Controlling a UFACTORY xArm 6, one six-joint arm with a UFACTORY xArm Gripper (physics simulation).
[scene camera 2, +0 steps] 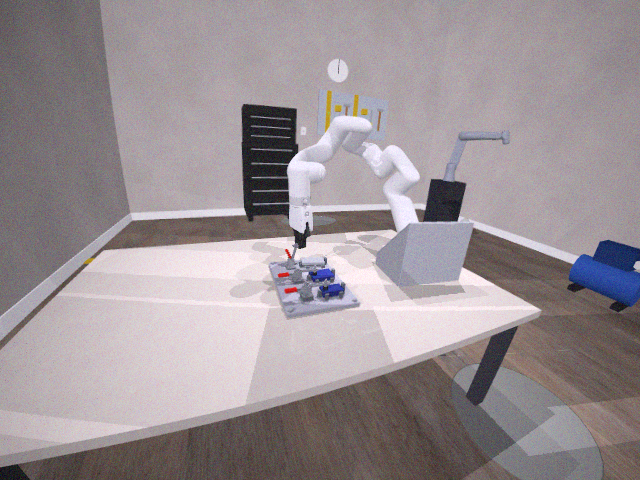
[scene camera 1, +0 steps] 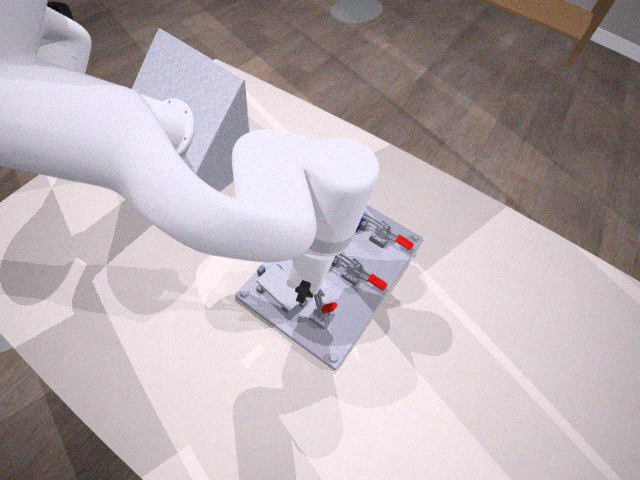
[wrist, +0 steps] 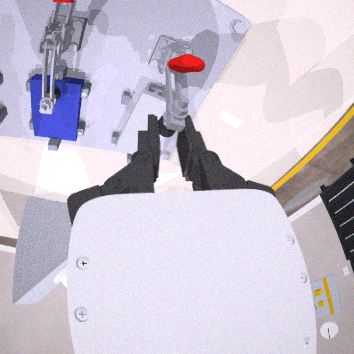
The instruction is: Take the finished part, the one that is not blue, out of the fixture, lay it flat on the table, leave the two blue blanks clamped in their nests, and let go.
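Where they show: gripper, fingertip midpoint: [scene camera 2: 300,246] [scene camera 1: 306,287] [wrist: 166,129]; arm's base, link origin: [scene camera 2: 411,241] [scene camera 1: 172,129].
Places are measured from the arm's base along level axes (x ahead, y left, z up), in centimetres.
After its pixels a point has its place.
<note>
The finished part [scene camera 1: 276,288] @(x 38.6, y -9.8, z -9.2 cm) [scene camera 2: 312,262] @(x 39.8, y -6.5, z -9.3 cm) [wrist: 142,115] @(x 41.1, y -7.7, z -9.2 cm), pale grey-white, lies in the end nest of the fixture [scene camera 1: 356,325] @(x 54.3, y -5.1, z -11.5 cm) [scene camera 2: 315,310] @(x 45.7, y 20.4, z -11.8 cm) [wrist: 112,37] @(x 47.9, y -1.8, z -11.5 cm). Its clamp arm [scene camera 2: 295,251] [wrist: 175,100] is swung up off it, and the red handle [scene camera 1: 328,307] @(x 49.2, y -8.4, z -4.3 cm) [scene camera 2: 287,253] @(x 49.6, y -7.1, z -5.0 cm) [wrist: 186,63] @(x 49.6, y -7.4, z -3.7 cm) stands tilted up. My gripper [scene camera 1: 303,290] @(x 44.3, y -8.4, z -3.1 cm) [scene camera 2: 299,244] @(x 44.3, y -8.4, z -3.1 cm) [wrist: 166,129] @(x 44.3, y -8.4, z -3.1 cm) is above this clamp, shut on the raised clamp arm near its black-tipped end. The two blue blanks, the middle one [scene camera 2: 322,275] @(x 38.8, y 4.2, z -9.4 cm) [wrist: 57,110] @(x 39.1, y 2.0, z -9.4 cm) and the outer one [scene camera 2: 331,290] @(x 39.2, y 15.1, z -8.9 cm), sit in their nests with clamps down. My arm hides parts of the nests in scene camera 1.
The fixture lies on the pale table [scene camera 1: 491,387] @(x 81.2, y 1.7, z -13.0 cm) [scene camera 2: 180,330] @(x 82.8, y 20.8, z -13.0 cm). A grey wedge-shaped block [scene camera 1: 193,77] @(x -0.6, y 8.3, z 8.2 cm) [scene camera 2: 436,253] @(x -2.2, y 12.3, z -0.3 cm) [wrist: 40,250] @(x 11.3, y 5.8, z -0.6 cm) stands on the table on the side of the arm's base. The two other clamps' red handles [scene camera 1: 377,282] @(x 52.7, y 3.0, z -7.9 cm) [scene camera 1: 404,242] @(x 52.1, y 13.9, z -7.4 cm) lie low over the plate.
</note>
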